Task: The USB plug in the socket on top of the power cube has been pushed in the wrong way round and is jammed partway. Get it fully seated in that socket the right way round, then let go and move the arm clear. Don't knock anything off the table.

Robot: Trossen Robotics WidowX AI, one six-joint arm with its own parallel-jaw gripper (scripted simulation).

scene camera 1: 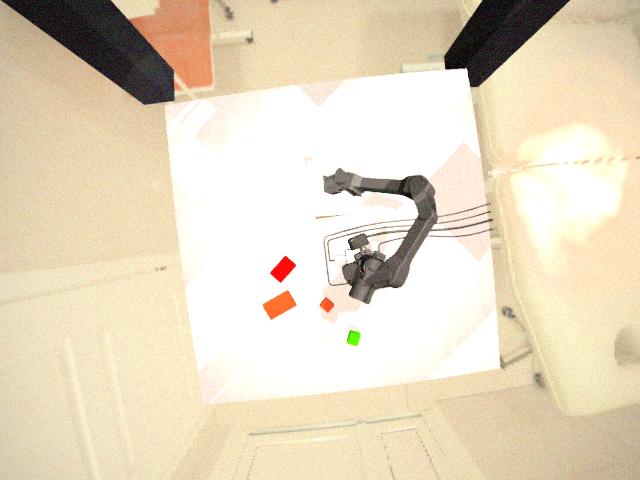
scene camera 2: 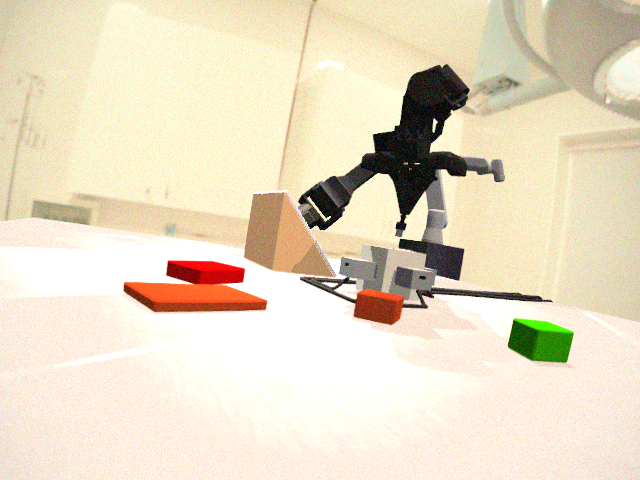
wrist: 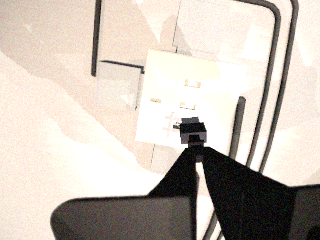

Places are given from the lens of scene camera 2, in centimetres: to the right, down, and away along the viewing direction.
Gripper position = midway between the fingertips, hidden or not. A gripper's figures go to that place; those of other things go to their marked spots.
my gripper [scene camera 2: 404,214]: 14, -4, 66
red block [scene camera 2: 192,271]: -15, 4, 47
flat orange slab [scene camera 2: 159,297]: -13, 5, 32
The marked spots on the red block and the flat orange slab are 15 cm apart.
